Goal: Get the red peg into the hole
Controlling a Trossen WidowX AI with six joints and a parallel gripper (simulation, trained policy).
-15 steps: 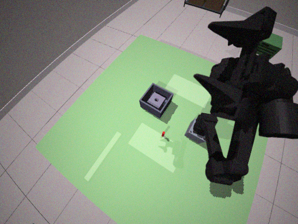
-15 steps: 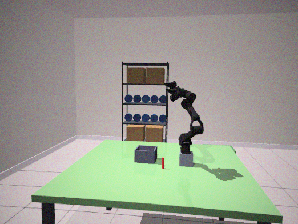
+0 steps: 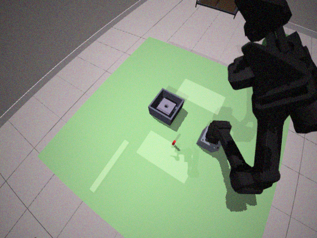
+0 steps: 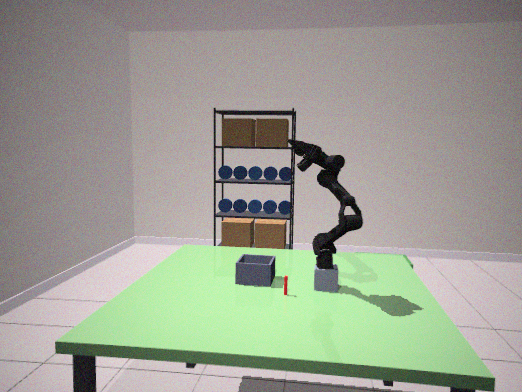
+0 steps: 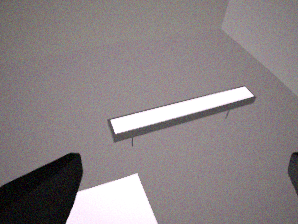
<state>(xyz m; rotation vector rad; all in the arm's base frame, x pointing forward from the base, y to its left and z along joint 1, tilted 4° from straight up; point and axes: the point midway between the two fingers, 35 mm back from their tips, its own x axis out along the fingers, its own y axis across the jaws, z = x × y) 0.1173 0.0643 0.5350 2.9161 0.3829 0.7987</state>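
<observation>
Now: the red peg 20 mm ahead of my gripper tip, 40 mm to the left of it and 600 mm below it. From my gripper tip the other things lie so: grey box: 130 mm ahead, 150 mm to the right, 610 mm below; then plate: 130 mm ahead, 150 mm to the right, 600 mm below.
</observation>
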